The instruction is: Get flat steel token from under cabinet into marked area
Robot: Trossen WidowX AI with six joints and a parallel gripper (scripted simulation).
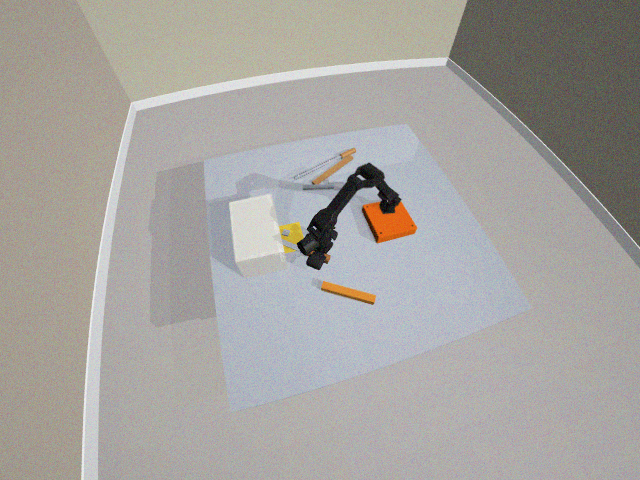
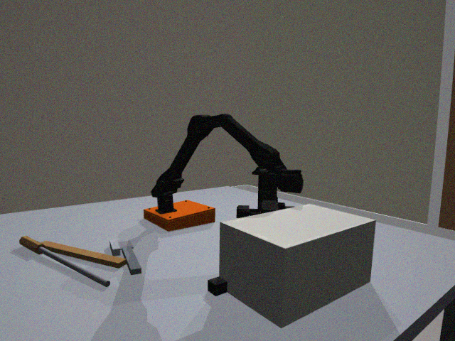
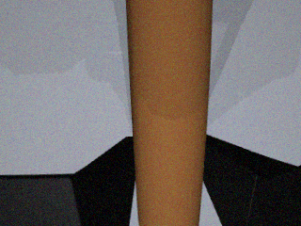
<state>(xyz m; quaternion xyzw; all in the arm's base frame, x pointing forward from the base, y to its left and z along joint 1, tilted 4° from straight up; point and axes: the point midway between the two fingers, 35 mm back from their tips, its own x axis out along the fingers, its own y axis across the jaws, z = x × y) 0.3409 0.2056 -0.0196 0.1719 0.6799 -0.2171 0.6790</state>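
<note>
Right now my gripper tip is 8 cm past the orange flat bar, 18 cm to the right of it and 1 cm below it. From my gripper tip the other things lie so: small grey token 15 cm ahead, 15 cm to the right; then wooden stick 13 cm behind, 53 cm to the right.
</note>
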